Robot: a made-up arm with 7 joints. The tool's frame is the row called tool. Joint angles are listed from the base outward.
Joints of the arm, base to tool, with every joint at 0 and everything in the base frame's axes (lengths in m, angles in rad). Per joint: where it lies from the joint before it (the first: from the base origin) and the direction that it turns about. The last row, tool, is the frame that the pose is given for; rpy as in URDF.
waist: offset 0 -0.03 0.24 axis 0 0.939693 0.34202
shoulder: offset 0.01 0 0.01 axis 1 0 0
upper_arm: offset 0.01 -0.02 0 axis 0 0 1
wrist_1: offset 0.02 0 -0.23 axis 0 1 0
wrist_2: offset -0.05 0.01 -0.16 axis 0 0 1
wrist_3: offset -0.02 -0.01 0.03 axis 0 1 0
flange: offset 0.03 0 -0.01 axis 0 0 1
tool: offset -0.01 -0.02 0 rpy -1.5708 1.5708 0
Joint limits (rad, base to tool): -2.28..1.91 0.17..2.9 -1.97..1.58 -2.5..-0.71 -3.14..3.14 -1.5..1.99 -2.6..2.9
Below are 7 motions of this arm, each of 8 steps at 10 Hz.
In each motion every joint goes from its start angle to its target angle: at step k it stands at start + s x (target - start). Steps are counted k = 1, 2, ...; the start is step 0. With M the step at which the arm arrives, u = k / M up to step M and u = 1 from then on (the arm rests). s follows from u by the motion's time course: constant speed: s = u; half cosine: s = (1 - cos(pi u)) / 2; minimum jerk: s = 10 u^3 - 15 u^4 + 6 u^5.
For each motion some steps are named. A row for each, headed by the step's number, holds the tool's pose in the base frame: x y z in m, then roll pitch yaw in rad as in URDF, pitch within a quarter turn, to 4 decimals.
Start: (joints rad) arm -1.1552 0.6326 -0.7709 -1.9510 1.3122 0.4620 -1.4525
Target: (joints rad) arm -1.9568 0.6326 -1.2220 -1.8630 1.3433 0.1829 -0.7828
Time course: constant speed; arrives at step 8
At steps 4, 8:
4: 0.2546 -0.1518 0.3034 -0.0580 0.1051 -1.5354
8: 0.2102 -0.1839 0.3558 -0.0900 0.1880 -1.6004

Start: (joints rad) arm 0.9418 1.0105 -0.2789 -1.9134 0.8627 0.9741 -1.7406
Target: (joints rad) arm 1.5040 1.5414 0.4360 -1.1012 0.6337 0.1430 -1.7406
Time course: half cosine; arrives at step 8
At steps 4, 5, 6, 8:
4: -0.1045 0.2758 0.1074 2.1743 1.0139 1.9223
5: -0.1005 0.3053 0.1575 2.0512 0.8206 1.7101
6: -0.0902 0.3231 0.1990 2.0196 0.6711 1.5680
8: -0.0763 0.3338 0.2335 2.0233 0.5546 1.4480

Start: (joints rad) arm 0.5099 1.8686 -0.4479 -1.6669 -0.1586 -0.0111 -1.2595
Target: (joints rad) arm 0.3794 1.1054 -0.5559 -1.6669 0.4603 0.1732 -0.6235
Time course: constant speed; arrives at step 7
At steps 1, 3, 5, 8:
1: 0.0897 0.2838 0.1511 1.4762 0.9271 0.2196
3: 0.0649 0.2627 0.0901 0.8525 0.9259 0.1229
5: 0.0494 0.2231 0.0337 0.2080 0.9356 -0.0109
8: 0.0440 0.1687 -0.0121 -0.4718 0.9344 -0.2049

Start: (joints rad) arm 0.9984 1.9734 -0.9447 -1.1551 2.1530 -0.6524 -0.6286
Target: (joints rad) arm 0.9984 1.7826 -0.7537 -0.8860 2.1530 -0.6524 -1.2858
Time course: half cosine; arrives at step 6
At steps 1, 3, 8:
1: -0.0175 0.3193 0.2182 0.1282 0.4615 1.2383
3: -0.0306 0.3276 0.2170 0.3458 0.3693 1.2139
8: -0.0479 0.3341 0.2185 0.6078 0.2536 1.2146

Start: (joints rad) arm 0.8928 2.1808 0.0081 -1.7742 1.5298 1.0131 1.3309
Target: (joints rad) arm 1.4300 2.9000 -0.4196 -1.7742 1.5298 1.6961 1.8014
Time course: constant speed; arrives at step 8
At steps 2, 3, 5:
2: 0.1703 0.2306 0.1713 -0.2993 0.5587 2.3717
3: 0.1656 0.2354 0.1652 -0.2968 0.3398 2.4045
5: 0.1573 0.2444 0.1581 -0.3319 -0.0989 2.4116

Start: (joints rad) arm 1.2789 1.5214 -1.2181 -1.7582 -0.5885 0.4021 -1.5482
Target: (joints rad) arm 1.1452 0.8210 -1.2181 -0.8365 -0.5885 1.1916 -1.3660
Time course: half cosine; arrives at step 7
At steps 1, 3, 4, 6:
1: -0.2230 0.1947 0.1420 -1.6291 0.8744 2.9283
3: -0.2622 0.1841 0.1164 -2.0949 0.7471 2.4369
4: -0.2828 0.1711 0.1005 -2.2910 0.6004 2.2111
6: -0.3048 0.1428 0.0790 -2.4598 0.3455 1.9599

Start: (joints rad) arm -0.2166 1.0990 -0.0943 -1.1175 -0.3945 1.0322 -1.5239
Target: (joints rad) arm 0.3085 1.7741 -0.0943 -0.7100 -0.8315 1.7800 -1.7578
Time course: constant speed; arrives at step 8
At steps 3, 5, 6, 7, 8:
3: 0.1217 0.3303 0.1677 1.9139 -0.3468 1.7939
5: 0.0878 0.3500 0.2230 1.9814 -0.7264 2.0625
6: 0.0765 0.3536 0.2534 1.9368 -0.9205 2.2295
7: 0.0696 0.3532 0.2846 1.7829 -1.1034 2.4812
8: 0.0672 0.3491 0.3155 1.3935 -1.2434 2.9465

